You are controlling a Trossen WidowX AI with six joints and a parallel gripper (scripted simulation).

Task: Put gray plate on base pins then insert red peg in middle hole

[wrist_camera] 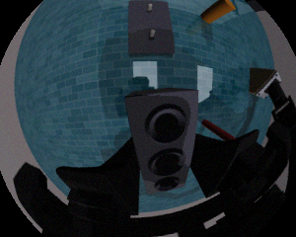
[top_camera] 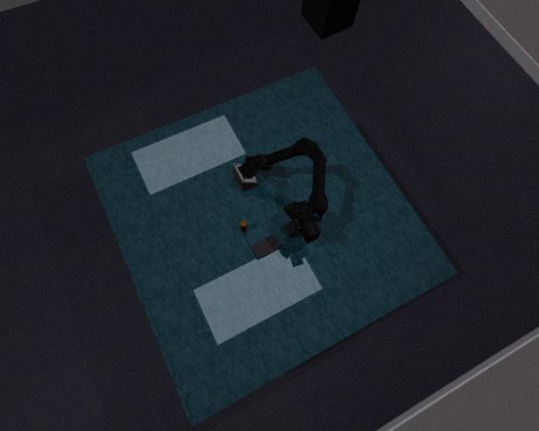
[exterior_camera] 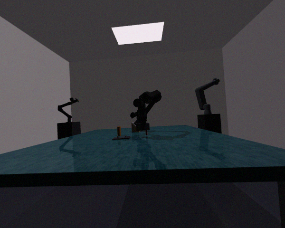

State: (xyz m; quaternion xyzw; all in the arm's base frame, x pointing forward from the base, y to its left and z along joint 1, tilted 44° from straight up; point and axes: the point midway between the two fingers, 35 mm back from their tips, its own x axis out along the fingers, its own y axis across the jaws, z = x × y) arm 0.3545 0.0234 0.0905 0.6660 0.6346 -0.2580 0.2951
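Now: gripper tip 1 cm past the dark flat base, 16 cm to the left of it and 5 cm above it. Also, from my gripper tip: gray plate (3 cm above); red peg (11 cm behind, 3 cm to the left, 2 cm below); orange cylinder (14 cm behind, 21 cm to the right, 2 cm below).
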